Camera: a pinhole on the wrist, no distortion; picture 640 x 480 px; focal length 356.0 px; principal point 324.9 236.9 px. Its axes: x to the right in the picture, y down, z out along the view. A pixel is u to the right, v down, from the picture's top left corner.
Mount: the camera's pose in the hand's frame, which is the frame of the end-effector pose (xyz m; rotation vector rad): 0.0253 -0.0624 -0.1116 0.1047 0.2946 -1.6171
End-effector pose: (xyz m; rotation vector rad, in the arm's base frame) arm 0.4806 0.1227 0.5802 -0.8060 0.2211 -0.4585
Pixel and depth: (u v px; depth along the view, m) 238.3 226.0 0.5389
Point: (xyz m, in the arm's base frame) 0.6863 0.3259 0.9291
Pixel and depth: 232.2 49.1 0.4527
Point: 0.4678 0.4091 0.8805
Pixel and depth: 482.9 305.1 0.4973
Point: 0.6034 -0.0038 1.0788
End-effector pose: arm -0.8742 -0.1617 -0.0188 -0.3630 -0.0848 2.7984
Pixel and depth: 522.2 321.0 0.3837
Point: -0.9433 0.2296 0.1704
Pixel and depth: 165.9 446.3 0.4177
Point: -1.2551 -0.0648 0.1969
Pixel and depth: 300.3 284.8 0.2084
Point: -0.9370 -0.0418 0.0585
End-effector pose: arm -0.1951 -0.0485 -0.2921 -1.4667 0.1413 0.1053
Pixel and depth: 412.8 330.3 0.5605
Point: 0.0911 0.2859 0.0467
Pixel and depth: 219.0 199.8 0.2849
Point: -0.1481 0.1316 -0.2289
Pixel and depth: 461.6 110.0 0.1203
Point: -0.1809 -0.0641 -0.1579
